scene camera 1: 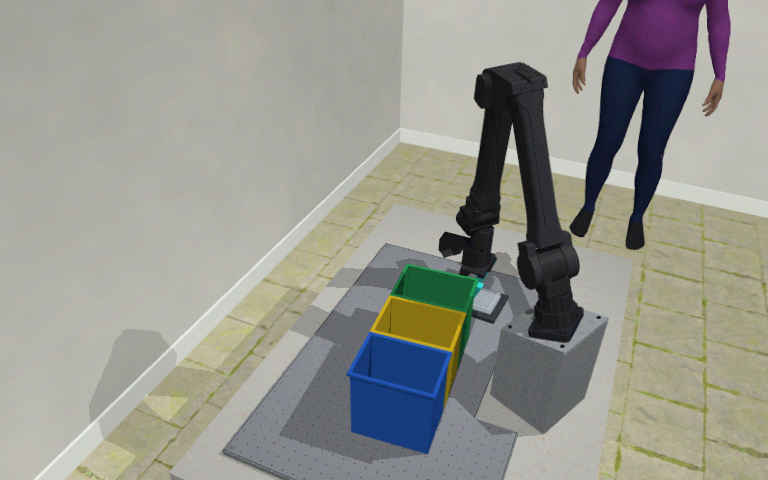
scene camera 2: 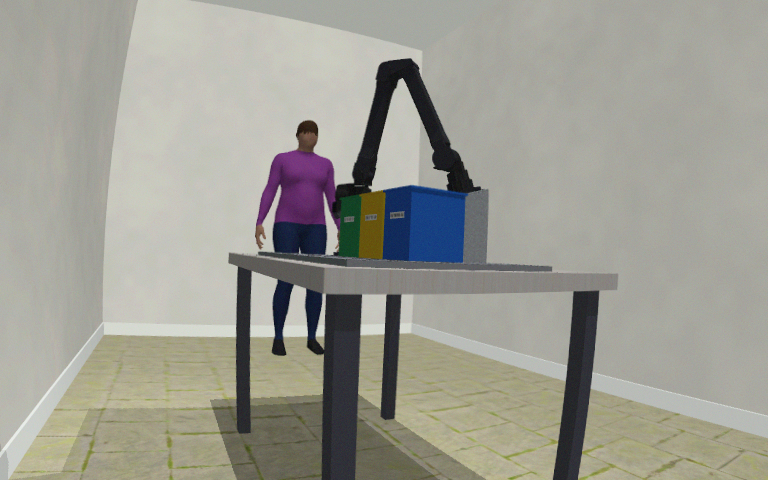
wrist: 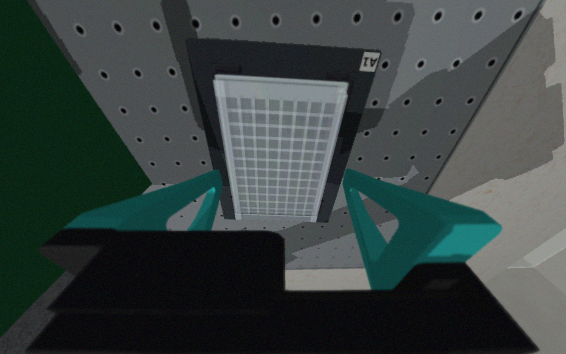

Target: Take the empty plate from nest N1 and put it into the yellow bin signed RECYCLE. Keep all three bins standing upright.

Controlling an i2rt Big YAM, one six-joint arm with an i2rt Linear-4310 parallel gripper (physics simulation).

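Frame: origin at the arm's base, x ahead, y left, z up, level; metres.
Where they show: gripper, fingertip midpoint: [wrist: 282,176]; arm's base, origin of the base link: [scene camera 1: 556,324].
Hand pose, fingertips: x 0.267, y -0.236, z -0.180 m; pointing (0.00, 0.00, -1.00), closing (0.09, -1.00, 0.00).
Note:
Each offset is from my fingertips to the top centre of the thing. "pt": to the spot under its first point. Level surfaces: height alone.
A pale, clear plate with a grid of wells {pt dx -0.046, dy +0.010, dz -0.009 m} [scene camera 1: 488,301] [wrist: 280,150] lies flat in a dark nest {dx +0.000, dy +0.003, dz -0.020 m} [scene camera 1: 498,314] [wrist: 300,56] with a corner label reading A1, beside the green bin. My gripper [scene camera 1: 480,279] [wrist: 282,176] is open and empty, with teal fingers. It points down above the plate, and in the wrist view the fingertips show either side of the plate's lower part. The yellow bin {dx +0.003, dy +0.338, dz +0.145 m} [scene camera 1: 421,321] [scene camera 2: 372,229] stands upright between the green bin {dx +0.027, dy +0.209, dz +0.145 m} [scene camera 1: 440,287] [scene camera 2: 350,237] [wrist: 55,145] and the blue bin {dx -0.022, dy +0.467, dz +0.145 m} [scene camera 1: 393,410] [scene camera 2: 436,226], both upright. The bin signs are too small to read.
The bins and nest are on a perforated grey board {dz -0.035 m} [scene camera 1: 266,433] [wrist: 316,37] on the table [scene camera 2: 470,283]. The arm's grey pedestal [scene camera 1: 523,373] [scene camera 2: 476,226] stands beside them. A person in a purple top [scene camera 1: 656,33] [scene camera 2: 305,183] stands behind the table.

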